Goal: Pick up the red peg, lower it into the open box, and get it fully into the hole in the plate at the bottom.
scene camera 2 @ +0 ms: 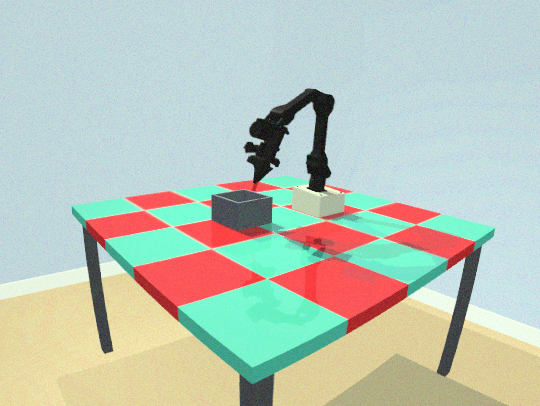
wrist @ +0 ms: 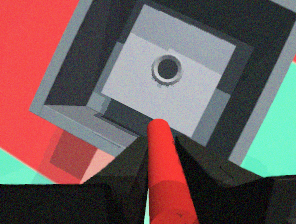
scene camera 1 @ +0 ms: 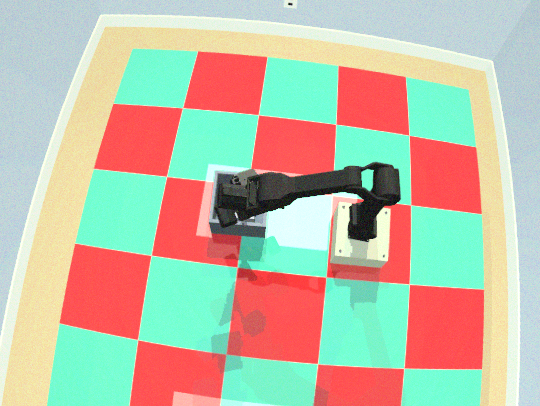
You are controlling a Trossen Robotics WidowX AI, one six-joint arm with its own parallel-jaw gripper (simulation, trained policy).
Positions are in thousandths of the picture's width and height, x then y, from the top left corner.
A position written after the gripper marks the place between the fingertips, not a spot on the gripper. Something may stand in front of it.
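Observation:
Grey box (scene camera 1: 462, 565) visible. Plate (wrist: 529, 190) in sight; scene camera 2 misses it, hidden by the box. Gripper in sight (scene camera 2: 473, 452), (wrist: 546, 645), (scene camera 1: 455, 511).

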